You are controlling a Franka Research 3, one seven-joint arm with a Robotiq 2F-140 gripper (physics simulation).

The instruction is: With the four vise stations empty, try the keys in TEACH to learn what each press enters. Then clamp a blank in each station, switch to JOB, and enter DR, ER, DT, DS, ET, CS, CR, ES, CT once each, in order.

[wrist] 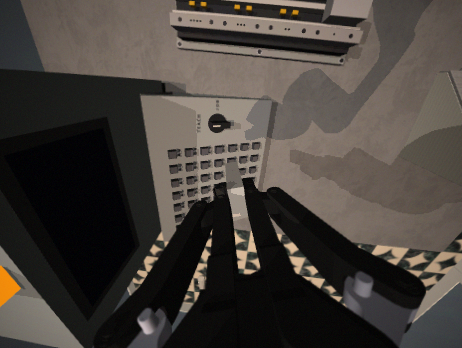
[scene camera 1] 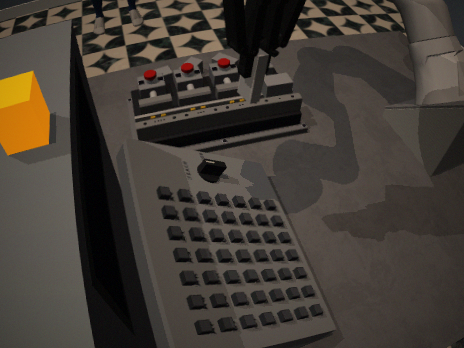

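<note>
My gripper [scene camera 1: 251,93] [wrist: 232,173] is shut with nothing in it; its grey pads meet between the black fingers. It hangs high, and in the scene view it covers the fourth vise station. The vise fixture [scene camera 1: 224,125] [wrist: 261,37] stands at the back. Three of its stations show red buttons [scene camera 1: 150,74] [scene camera 1: 186,68] [scene camera 1: 224,62]. The sloped key panel [scene camera 1: 148,224] [wrist: 156,123] carries rows of dark keys [scene camera 1: 230,254] [wrist: 205,163]. Its black selector knob [scene camera 1: 211,169] [wrist: 217,122] sits beside the TEACH label [wrist: 198,121], below the JOB label. I see no blank in the visible jaws.
A dark screen [scene camera 1: 97,187] [wrist: 70,209] stands along the panel's left side. An orange cube [scene camera 1: 22,112] [wrist: 6,286] rests on the grey surface at the far left. The arm's base [scene camera 1: 434,67] and a grey block [scene camera 1: 423,130] are at the right.
</note>
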